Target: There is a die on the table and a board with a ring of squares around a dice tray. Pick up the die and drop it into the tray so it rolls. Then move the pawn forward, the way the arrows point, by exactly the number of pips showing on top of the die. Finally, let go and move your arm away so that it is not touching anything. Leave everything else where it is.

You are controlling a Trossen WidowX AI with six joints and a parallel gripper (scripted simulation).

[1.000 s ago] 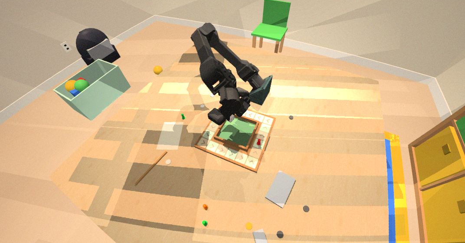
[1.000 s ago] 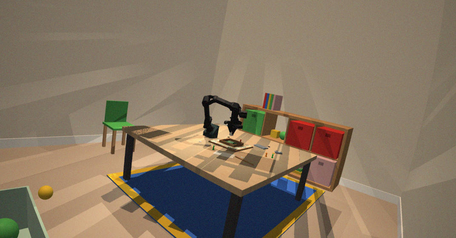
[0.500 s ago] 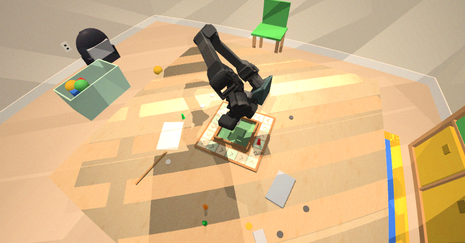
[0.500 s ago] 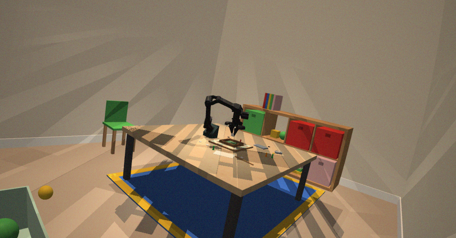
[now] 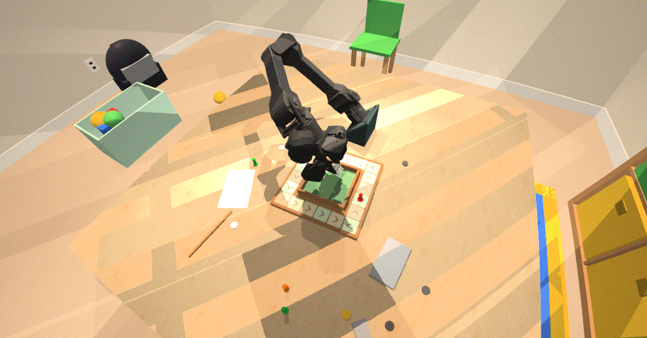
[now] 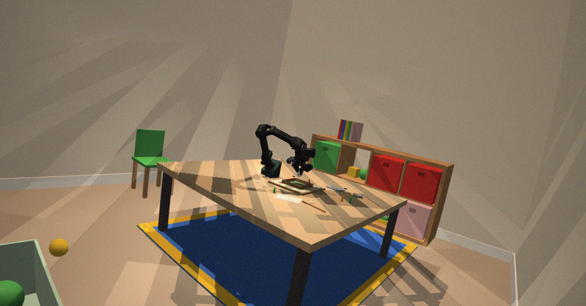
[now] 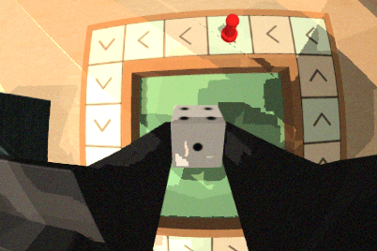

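Right now my gripper tip is 90 mm to the right of the red pawn, 60 mm above it and 20 mm short of it. The rest, counted from my gripper tip: green dice tray: 80 mm below, 20 mm to the right, 10 mm ahead; grey card: 250 mm to the left, 150 mm ahead, 80 mm below; white die: right at my gripper tip.
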